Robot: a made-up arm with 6 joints. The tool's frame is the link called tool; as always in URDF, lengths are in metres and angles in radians.
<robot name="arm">
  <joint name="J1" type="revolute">
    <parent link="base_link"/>
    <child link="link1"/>
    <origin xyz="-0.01 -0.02 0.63"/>
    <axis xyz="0 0 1"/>
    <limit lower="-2.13" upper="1.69" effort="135" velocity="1.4"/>
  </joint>
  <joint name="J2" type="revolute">
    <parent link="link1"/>
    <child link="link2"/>
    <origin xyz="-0.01 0.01 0"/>
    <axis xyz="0 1 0"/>
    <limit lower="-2.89" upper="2.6" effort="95" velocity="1.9"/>
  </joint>
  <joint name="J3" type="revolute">
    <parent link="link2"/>
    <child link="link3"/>
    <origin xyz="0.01 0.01 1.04"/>
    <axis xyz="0 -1 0"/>
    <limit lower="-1.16" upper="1.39" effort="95" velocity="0.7"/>
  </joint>
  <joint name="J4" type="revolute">
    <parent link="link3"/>
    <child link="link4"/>
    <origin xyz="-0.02 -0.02 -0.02"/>
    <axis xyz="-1 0 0"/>
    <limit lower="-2.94" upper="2.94" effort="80" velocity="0.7"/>
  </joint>
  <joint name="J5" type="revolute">
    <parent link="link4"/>
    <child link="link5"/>
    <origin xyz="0.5 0 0.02"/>
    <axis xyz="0 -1 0"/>
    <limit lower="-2.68" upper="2.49" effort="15" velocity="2"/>
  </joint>
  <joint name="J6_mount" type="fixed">
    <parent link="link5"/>
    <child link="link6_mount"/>
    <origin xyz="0.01 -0.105 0"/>
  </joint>
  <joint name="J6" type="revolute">
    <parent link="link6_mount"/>
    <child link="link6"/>
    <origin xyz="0.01 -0.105 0"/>
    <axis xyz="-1 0 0"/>
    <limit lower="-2.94" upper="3.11" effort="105" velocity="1.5"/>
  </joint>
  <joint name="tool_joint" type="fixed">
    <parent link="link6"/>
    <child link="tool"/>
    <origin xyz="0.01 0.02 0.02" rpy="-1.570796 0 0"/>
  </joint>
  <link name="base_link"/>
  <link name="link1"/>
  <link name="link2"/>
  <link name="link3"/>
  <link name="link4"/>
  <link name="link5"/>
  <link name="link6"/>
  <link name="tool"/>
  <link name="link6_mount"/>
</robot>
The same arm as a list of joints. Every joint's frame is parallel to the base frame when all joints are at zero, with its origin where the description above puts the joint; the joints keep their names.
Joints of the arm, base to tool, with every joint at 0 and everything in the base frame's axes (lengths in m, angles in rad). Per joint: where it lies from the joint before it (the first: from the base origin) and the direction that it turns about. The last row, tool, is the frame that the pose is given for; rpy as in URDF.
J1: xyz -0.0100 -0.0200 0.6300 axis +z
J2: xyz -0.0100 0.0100 0.0000 axis +y
J3: xyz 0.0100 0.0100 1.0400 axis -y
J4: xyz -0.0200 -0.0200 -0.0200 axis -x
J5: xyz 0.5000 0.0000 0.0200 axis -y
J6: xyz 0.0200 -0.2100 0.0000 axis -x
tool: xyz 0.0100 0.0200 0.0200 rpy -1.5708 0.0000 0.0000
Joint limits (rad, base to tool): -2.1300..1.6900 -2.8900..2.6000 -1.1600..1.3900 -2.9400..2.9400 -2.6800..2.4900 -2.9400..3.1100

